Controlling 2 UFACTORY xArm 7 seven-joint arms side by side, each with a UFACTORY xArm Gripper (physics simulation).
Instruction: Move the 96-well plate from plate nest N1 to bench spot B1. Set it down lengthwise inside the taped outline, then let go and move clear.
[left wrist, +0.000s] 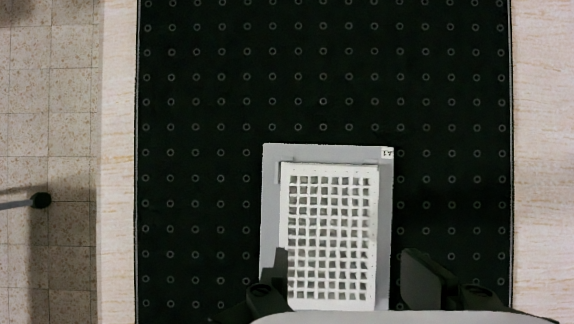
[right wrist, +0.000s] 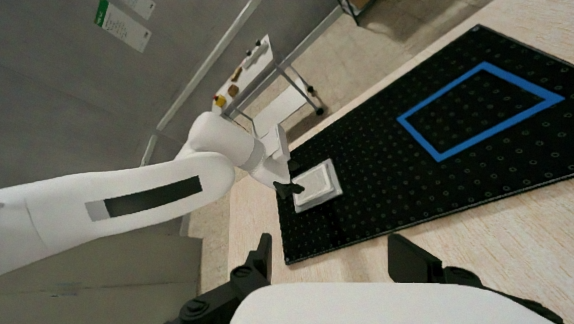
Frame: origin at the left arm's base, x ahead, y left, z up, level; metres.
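Seen in the pictures: left gripper, fingertip midpoint: (left wrist: 344, 271) (right wrist: 298, 179); right gripper, fingertip midpoint: (right wrist: 329, 253).
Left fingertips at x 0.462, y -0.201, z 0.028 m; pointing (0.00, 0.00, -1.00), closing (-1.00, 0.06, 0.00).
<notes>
A point is followed by its place in that frame.
The white 96-well plate (left wrist: 330, 217) {x 0.459, y -0.221, z -0.027 m} (right wrist: 315, 184) {x 0.452, y -0.220, z -0.028 m} sits on the grey plate nest (left wrist: 270, 210) {x 0.512, y -0.228, z -0.041 m} (right wrist: 338, 187) {x 0.413, y -0.277, z -0.041 m}, which has an A1 label at a corner. My left gripper (left wrist: 344, 271) {x 0.462, y -0.201, z 0.028 m} is open above the plate. Its left finger overlaps the plate's left edge in view, and its right finger stands apart from the right edge, over the dark board. The plate's near end is close to the gripper body. The blue taped outline (right wrist: 500, 127) {x 0.364, y -0.607, z -0.053 m} lies on the board in the right wrist view. My right gripper (right wrist: 329, 253) {x 0.203, y -0.355, z 0.283 m} is open and empty, away from the plate.
The black dotted board (left wrist: 200, 115) {x 0.576, y -0.322, z -0.053 m} (right wrist: 370, 200) {x 0.347, y -0.334, z -0.052 m} lies on a pale wooden bench (left wrist: 542, 150) {x 0.227, y -0.268, z -0.066 m} (right wrist: 475, 230) {x 0.224, y -0.466, z -0.066 m}. The left arm (right wrist: 150, 195) {x 0.314, y -0.194, z 0.363 m} reaches in from the left in the right wrist view. A cart with small items stands on the floor behind the bench.
</notes>
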